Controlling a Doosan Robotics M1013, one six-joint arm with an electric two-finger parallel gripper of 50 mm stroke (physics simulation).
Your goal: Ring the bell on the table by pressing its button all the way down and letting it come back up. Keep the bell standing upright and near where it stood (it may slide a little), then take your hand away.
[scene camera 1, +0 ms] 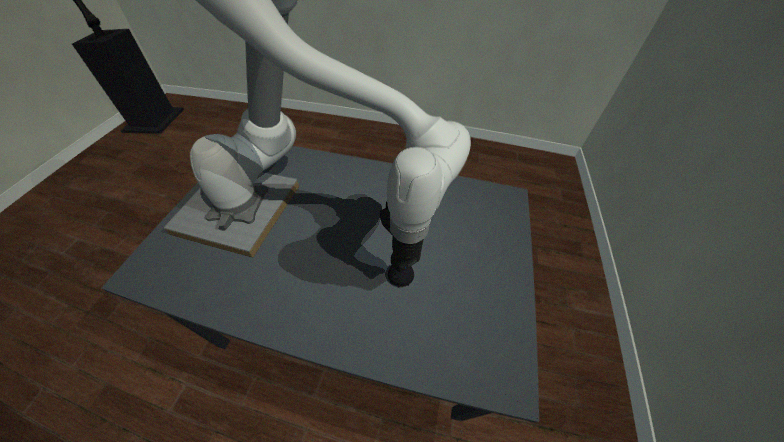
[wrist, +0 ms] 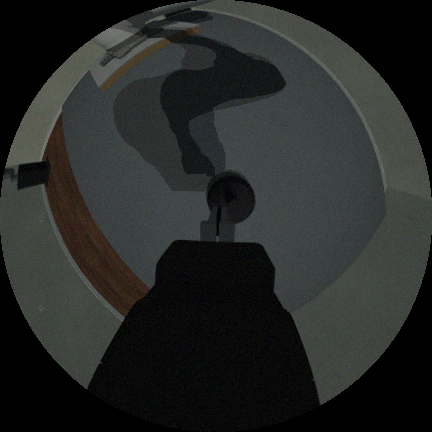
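Pixels of known places: gripper, between the fingertips: (scene camera 1: 398, 266) (wrist: 218, 215); arm's base, origin of its link: (scene camera 1: 238, 203).
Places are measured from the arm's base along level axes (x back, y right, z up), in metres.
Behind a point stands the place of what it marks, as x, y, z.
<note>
The bell (scene camera 1: 400, 276) {-0.618, 0.255, -0.002} (wrist: 242, 200) {-0.629, 0.219, 0.002} is a small, dark, round dome and stands upright on the grey table (scene camera 1: 466, 329) {-0.817, 0.395, -0.042} (wrist: 310, 175) {-0.710, 0.079, -0.042}. My gripper (scene camera 1: 402, 265) {-0.610, 0.250, 0.052} (wrist: 218, 215) {-0.610, 0.250, 0.052} is shut and empty, pointing down right over the bell. In the wrist view the fingertips overlap the lower left part of the dome, close to its dark centre. In the scene view the gripper's dark body comes down to the top of the bell and hides the button. I cannot tell whether the tips touch the button or how far down it is.
The arm's base stands on a pale board (scene camera 1: 205, 233) {0.064, 0.145, 0.001} (wrist: 100, 75) {-0.061, 0.166, 0.000} with a wooden edge, at the table's left in the scene view. The arm's shadow falls on the table left of the bell. A dark pedestal (scene camera 1: 120, 76) stands on the floor at the back left.
</note>
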